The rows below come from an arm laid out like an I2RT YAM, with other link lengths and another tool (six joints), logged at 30 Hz.
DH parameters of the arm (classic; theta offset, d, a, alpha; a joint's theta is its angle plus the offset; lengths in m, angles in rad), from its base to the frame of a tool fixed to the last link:
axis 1: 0 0.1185 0.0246 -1.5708
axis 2: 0 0 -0.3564 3.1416
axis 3: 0.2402 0 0.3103 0
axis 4: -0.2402 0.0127 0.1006 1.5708
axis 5: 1.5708 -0.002 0 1.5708
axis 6: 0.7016 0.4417 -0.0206 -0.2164
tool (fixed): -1.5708 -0.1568 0 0
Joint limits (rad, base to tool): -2.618..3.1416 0..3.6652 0..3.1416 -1.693..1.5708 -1.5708..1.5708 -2.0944..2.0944
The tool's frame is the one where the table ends.
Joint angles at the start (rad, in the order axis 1, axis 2, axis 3, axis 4, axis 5, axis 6):
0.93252, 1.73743, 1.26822, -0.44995, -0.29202, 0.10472
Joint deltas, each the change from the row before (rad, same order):
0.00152, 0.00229, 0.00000, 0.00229, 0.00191, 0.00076
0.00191, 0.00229, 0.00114, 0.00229, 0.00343, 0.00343
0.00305, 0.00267, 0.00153, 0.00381, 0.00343, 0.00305
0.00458, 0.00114, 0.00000, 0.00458, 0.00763, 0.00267
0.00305, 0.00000, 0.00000, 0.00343, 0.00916, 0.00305
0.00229, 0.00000, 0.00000, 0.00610, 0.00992, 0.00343
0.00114, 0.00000, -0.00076, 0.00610, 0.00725, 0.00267
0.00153, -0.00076, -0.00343, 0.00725, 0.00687, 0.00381
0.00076, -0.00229, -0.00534, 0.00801, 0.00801, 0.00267
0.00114, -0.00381, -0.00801, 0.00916, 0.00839, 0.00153
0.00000, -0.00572, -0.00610, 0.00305, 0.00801, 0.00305
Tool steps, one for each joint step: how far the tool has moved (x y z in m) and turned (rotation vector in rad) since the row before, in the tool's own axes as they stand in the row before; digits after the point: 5 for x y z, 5 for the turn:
0.00016, 0.00000, 0.00121, -0.00100, 0.00047, -0.00019
0.00071, -0.00033, 0.00087, -0.00071, 0.00210, 0.00185
0.00065, -0.00129, 0.00109, 0.00027, 0.00244, -0.00008
0.00057, -0.00113, 0.00086, -0.00198, 0.00510, -0.00137
0.00136, -0.00031, -0.00009, -0.00301, 0.00714, 0.00047
0.00250, -0.00062, -0.00059, -0.00176, 0.00992, 0.00050
0.00222, -0.00033, -0.00049, -0.00069, 0.00816, 0.00063
0.00144, 0.00019, -0.00007, -0.00059, 0.00716, 0.00170
0.00166, 0.00085, -0.00060, -0.00139, 0.00872, 0.00125
0.00104, 0.00116, -0.00063, -0.00180, 0.00879, -0.00008
0.00086, 0.00172, -0.00186, -0.00284, 0.00769, 0.00314

